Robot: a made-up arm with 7 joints.
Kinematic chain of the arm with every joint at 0, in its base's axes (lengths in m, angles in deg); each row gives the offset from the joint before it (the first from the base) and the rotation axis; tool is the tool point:
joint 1: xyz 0 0 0.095 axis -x
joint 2: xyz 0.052 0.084 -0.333 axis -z
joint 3: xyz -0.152 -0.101 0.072 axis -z
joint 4: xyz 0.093 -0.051 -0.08 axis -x
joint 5: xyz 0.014 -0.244 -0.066 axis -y
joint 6: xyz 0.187 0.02 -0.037 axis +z
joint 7: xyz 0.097 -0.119 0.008 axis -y
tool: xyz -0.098 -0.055 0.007
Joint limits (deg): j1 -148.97..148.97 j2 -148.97..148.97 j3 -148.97..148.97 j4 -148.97..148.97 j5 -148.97..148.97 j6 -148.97..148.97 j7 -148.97..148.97
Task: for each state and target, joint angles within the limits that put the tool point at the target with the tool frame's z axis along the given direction. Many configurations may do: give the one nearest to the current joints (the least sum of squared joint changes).
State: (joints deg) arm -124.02 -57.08 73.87 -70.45 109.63 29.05 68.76
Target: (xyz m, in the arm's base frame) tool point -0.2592 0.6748 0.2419 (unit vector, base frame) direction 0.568 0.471 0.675
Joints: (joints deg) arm -139.10 -44.60 87.15 -77.67 122.51 44.78 88.56
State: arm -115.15 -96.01 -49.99 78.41 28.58 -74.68 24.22
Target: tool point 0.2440 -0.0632 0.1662 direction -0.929 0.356 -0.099
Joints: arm -137.26 -75.45 -23.93 89.74 2.08 -51.55 12.79
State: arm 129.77 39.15 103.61 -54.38 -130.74 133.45 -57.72
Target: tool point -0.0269 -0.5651 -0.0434 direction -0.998 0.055 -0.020
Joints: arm 90.43 80.85 126.57 -36.73 -148.15 148.97 -48.74
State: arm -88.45 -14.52 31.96 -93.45 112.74 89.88 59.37
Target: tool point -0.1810 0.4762 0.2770 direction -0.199 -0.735 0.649
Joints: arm -119.75 -29.91 64.48 -133.37 148.97 137.29 18.70
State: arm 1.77 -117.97 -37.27 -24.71 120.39 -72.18 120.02
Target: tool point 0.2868 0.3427 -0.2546 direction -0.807 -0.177 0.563
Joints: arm 8.91 -96.07 -48.15 5.85 138.00 -92.38 141.13
